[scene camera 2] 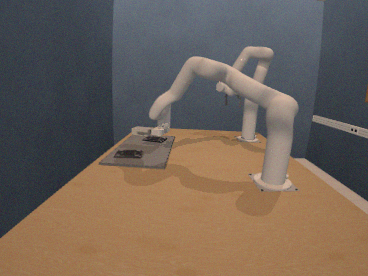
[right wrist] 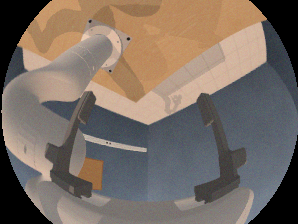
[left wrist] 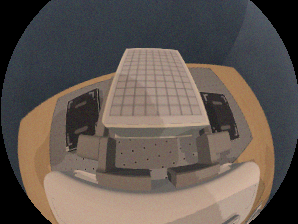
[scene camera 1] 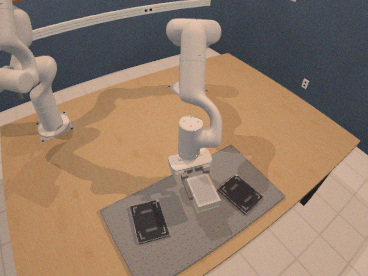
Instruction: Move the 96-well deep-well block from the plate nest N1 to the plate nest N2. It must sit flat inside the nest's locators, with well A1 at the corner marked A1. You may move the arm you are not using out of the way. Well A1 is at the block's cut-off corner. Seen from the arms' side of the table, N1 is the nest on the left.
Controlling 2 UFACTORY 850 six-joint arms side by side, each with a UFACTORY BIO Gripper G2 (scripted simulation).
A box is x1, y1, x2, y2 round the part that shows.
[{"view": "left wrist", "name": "pale deep-well block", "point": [153, 96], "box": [102, 48, 208, 139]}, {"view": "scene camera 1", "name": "my left gripper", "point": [203, 195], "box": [168, 148, 217, 199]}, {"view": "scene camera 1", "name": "pale deep-well block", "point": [205, 197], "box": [186, 174, 220, 212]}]
